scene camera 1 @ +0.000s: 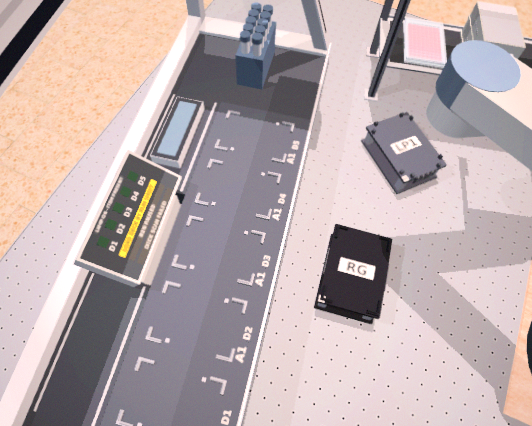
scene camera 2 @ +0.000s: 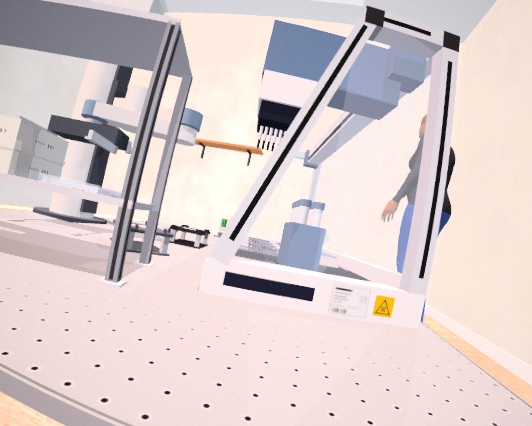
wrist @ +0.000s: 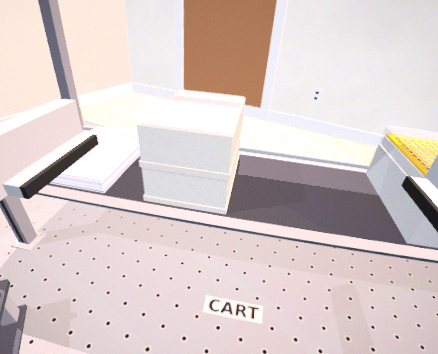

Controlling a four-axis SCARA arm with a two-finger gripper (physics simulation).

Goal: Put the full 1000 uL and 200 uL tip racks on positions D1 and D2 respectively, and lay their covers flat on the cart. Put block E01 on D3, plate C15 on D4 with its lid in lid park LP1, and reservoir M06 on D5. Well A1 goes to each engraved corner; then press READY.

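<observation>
My gripper [scene camera 2: 114,143] [wrist: 246,141] is open and empty, its fingers wide apart in front of the shelf. The gripper is hidden in scene camera 1. In the wrist view a pale box with a yellow perforated top [wrist: 412,149], apparently a tip rack, stands on the shelf at the right edge, partly behind the right finger. The deck [scene camera 1: 195,320] shows bare corner marks at D2 to D5; D1 is partly out of view. Lid park LP1 [scene camera 1: 405,146] stands right of the deck. The panel [scene camera 1: 127,220] shows a yellow bar and dark lamps. Block E01, plate C15 and reservoir M06 cannot be identified.
White stacked boxes [wrist: 187,160] and a low flat white stack [wrist: 102,162] stand on the shelf [wrist: 300,235]. The CART label [wrist: 233,309] lies before it. Black stand RG [scene camera 1: 356,285] and a blue tube block [scene camera 1: 250,70] also show. Upright posts [scene camera 2: 145,150] hold the shelf frame.
</observation>
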